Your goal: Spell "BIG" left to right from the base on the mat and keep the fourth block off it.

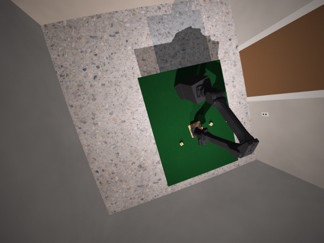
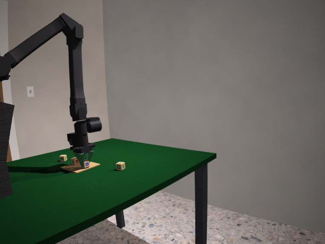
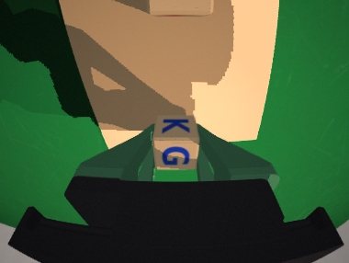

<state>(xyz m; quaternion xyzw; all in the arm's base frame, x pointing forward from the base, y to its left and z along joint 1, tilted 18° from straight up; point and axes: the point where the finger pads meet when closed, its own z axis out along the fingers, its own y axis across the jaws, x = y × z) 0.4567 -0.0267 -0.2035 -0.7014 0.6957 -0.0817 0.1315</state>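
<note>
Right now my hand is 50 mm to the right of the tan mat and 20 mm above it. Round my hand: I block (220 mm to the left, 10 mm behind); B block (100 mm to the left).
</note>
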